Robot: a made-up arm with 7 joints. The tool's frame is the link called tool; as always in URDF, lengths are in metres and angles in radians. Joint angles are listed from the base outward. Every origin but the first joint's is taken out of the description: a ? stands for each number. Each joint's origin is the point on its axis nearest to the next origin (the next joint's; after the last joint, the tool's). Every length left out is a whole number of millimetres.
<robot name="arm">
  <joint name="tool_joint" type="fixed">
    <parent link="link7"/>
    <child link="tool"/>
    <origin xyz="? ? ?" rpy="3.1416 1.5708 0"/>
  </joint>
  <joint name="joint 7" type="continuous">
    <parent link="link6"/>
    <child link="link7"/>
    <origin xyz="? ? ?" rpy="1.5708 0 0"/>
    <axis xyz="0 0 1"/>
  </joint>
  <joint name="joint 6" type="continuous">
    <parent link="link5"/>
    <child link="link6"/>
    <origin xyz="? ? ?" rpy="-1.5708 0 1.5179"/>
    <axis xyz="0 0 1"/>
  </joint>
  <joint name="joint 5" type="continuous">
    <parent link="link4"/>
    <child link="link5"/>
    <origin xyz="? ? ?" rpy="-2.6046 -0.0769 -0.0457"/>
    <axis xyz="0 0 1"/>
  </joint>
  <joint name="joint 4" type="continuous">
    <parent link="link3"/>
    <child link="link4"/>
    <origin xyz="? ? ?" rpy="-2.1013 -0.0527 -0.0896"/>
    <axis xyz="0 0 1"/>
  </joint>
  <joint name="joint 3" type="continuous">
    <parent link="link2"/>
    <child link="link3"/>
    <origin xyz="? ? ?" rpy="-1.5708 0 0.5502"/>
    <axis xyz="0 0 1"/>
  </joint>
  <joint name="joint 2" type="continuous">
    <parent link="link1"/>
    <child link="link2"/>
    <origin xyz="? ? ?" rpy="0 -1.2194 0"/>
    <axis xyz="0 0 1"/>
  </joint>
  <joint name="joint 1" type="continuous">
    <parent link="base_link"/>
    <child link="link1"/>
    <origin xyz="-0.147 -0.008 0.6" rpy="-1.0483 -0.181 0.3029"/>
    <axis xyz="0 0 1"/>
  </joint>
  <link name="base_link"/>
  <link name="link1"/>
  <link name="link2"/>
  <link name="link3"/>
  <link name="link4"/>
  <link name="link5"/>
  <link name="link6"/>
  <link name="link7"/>
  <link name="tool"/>
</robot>
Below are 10 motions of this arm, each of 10 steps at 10 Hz.
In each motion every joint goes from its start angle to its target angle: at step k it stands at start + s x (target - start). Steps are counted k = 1, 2, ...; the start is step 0. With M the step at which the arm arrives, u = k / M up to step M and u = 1 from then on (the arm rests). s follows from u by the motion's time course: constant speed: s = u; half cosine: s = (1 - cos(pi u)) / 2; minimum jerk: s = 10 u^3 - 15 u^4 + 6 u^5.
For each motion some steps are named. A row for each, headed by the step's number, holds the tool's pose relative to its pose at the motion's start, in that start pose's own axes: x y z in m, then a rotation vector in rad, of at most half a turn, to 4 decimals.
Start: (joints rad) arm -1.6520 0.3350 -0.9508 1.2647 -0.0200 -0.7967 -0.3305
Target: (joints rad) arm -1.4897 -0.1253 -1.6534 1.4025 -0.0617 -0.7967 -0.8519
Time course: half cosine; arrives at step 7
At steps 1, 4, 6, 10:
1: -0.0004 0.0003 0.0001 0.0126 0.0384 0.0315
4: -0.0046 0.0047 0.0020 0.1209 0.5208 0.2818
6: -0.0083 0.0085 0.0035 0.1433 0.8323 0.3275
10: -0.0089 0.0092 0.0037 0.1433 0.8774 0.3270

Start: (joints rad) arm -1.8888 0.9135 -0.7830 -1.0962 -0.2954 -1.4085 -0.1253
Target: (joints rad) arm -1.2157 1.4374 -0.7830 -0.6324 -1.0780 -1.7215 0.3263
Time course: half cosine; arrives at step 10
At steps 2, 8, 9, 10:
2: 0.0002 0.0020 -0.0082 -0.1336 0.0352 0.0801
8: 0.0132 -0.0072 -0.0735 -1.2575 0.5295 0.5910
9: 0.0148 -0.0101 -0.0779 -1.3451 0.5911 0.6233
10: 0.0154 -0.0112 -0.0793 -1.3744 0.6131 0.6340

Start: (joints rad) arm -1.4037 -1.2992 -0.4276 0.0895 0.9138 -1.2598 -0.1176
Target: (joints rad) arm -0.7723 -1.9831 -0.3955 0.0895 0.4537 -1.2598 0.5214
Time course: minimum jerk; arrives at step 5
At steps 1, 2, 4, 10:
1: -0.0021 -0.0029 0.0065 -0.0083 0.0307 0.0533
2: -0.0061 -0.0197 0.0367 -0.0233 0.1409 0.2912
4: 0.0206 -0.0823 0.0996 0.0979 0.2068 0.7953
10: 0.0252 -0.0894 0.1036 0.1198 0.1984 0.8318

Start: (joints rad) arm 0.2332 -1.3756 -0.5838 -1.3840 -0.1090 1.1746 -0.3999
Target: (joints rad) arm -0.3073 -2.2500 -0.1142 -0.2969 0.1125 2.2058 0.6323
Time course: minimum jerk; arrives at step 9
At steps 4, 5, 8, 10:
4: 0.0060 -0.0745 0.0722 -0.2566 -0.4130 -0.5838
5: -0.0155 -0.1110 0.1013 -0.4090 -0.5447 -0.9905
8: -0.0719 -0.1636 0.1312 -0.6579 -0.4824 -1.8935
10: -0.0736 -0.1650 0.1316 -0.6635 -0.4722 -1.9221

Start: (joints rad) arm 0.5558 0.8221 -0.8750 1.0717 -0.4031 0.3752 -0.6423
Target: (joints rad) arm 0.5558 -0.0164 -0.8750 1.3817 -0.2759 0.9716 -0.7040
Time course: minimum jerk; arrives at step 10
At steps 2, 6, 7, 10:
2: -0.0027 0.0012 0.0024 0.0392 -0.0082 0.0602
6: -0.0278 -0.0061 0.0278 0.5391 -0.0970 0.6466
7: -0.0311 -0.0128 0.0326 0.6835 -0.1169 0.7706
10: -0.0329 -0.0211 0.0364 0.8447 -0.1359 0.8906

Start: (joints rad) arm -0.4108 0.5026 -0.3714 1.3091 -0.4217 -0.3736 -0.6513
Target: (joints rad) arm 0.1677 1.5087 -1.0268 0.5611 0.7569 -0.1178 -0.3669
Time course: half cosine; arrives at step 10
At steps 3, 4, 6, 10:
3: 0.0253 0.0049 -0.0212 -0.3672 -0.0425 -0.4223
4: 0.0452 -0.0049 -0.0400 -0.6380 0.0252 -0.6854
6: 0.0608 -0.0618 -0.0903 -1.2474 0.4574 -1.1281
10: -0.0106 -0.1239 -0.1359 -1.7901 1.3719 -1.2198

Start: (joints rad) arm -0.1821 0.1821 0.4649 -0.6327 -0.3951 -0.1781 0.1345
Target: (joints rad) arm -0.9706 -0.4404 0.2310 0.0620 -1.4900 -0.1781 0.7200
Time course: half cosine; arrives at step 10
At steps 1, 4, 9, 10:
1: 0.0015 -0.0088 0.0044 0.0505 0.0095 0.0111
4: 0.0224 -0.1315 0.0017 0.7322 0.0610 0.1569
9: 0.0743 -0.1695 -0.1993 2.0727 -0.2182 0.5187
10: 0.0774 -0.1632 -0.2051 2.1219 -0.2387 0.5376

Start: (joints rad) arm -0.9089 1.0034 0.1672 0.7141 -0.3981 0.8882 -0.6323
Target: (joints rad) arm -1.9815 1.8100 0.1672 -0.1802 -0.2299 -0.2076 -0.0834
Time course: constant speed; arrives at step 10
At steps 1, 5, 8, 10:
1: -0.0062 0.0094 -0.0192 -0.2245 0.0252 0.0234
5: -0.0044 -0.0028 -0.1127 -1.1699 0.0365 -0.1782
8: 0.0284 -0.0659 -0.1563 -1.8004 0.0059 -0.6616
10: 0.0517 -0.1221 -0.1530 -2.1079 -0.0033 -1.1425

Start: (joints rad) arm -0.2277 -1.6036 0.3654 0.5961 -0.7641 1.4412 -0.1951
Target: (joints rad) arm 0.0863 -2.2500 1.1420 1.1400 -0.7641 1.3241 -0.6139
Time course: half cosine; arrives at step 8
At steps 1, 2, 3, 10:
1: -0.0028 -0.0010 0.0006 0.0092 -0.0302 -0.0329
2: -0.0116 -0.0033 0.0021 0.0383 -0.1211 -0.1216
3: -0.0270 -0.0054 0.0027 0.0892 -0.2702 -0.2396
10: -0.1043 0.0068 -0.0298 0.3670 -1.0374 -0.4895

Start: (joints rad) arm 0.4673 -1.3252 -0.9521 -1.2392 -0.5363 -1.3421 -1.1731
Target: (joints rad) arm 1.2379 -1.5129 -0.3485 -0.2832 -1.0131 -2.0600 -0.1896
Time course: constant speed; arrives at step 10
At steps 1, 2, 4, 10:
1: 0.0018 0.0048 0.0061 -0.0332 0.1672 -0.1350
2: 0.0053 0.0092 0.0118 -0.0569 0.3467 -0.2434
4: 0.0160 0.0163 0.0207 -0.0695 0.7286 -0.3687
10: 0.0535 0.0344 0.0296 0.1752 1.6626 0.0958

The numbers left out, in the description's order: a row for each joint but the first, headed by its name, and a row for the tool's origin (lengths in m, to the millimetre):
tool: -0.029 0.034 0
joint 7: -0.051 0.047 0
joint 6: 0.082 -0.075 0
joint 5: 0 0.011 0
joint 4: -0.012 -0.071 0
joint 3: 0.055 0.088 0
joint 2: 0.016 -0.027 0

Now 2 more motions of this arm.
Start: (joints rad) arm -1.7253 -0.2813 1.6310 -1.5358 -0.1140 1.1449 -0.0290
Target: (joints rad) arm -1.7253 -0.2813 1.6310 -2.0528 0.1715 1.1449 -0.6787
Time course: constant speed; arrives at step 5
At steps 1, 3, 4, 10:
1: -0.0084 0.0203 -0.0101 0.0230 -0.0046 0.1124
3: -0.0288 0.0543 -0.0377 0.0632 0.0379 0.3314
4: -0.0406 0.0673 -0.0547 0.0788 0.0841 0.4334
10: -0.0531 0.0772 -0.0735 0.0905 0.1456 0.5272

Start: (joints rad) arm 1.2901 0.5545 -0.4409 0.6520 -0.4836 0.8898 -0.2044
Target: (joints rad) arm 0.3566 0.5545 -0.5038 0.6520 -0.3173 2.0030 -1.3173
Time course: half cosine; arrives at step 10
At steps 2, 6, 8, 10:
2: -0.0165 0.0009 0.0031 0.0983 -0.1783 0.0694
6: -0.0916 0.0004 -0.0227 0.5858 -1.0285 0.8511
8: -0.1095 0.0009 -0.0463 0.6724 -1.2487 1.3867
10: -0.1143 0.0015 -0.0560 0.6680 -1.2959 1.6143

